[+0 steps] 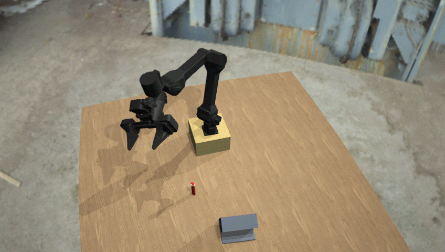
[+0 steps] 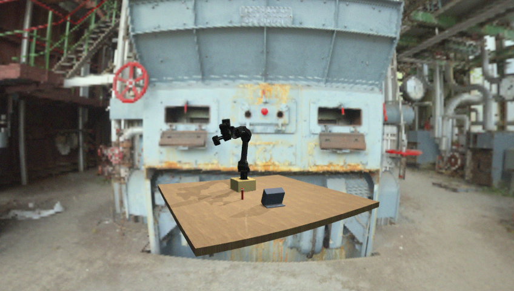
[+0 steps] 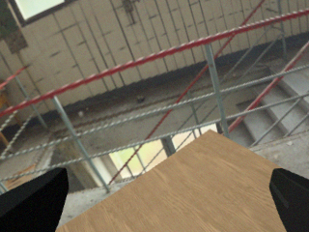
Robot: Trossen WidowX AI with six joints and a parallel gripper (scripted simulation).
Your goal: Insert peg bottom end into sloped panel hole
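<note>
The red square peg is 8 cm behind my gripper tip, 16 cm to the left of it and 37 cm below it. From my gripper tip the other things lie so: sloped panel: 12 cm ahead, 28 cm to the left, 37 cm below.
</note>
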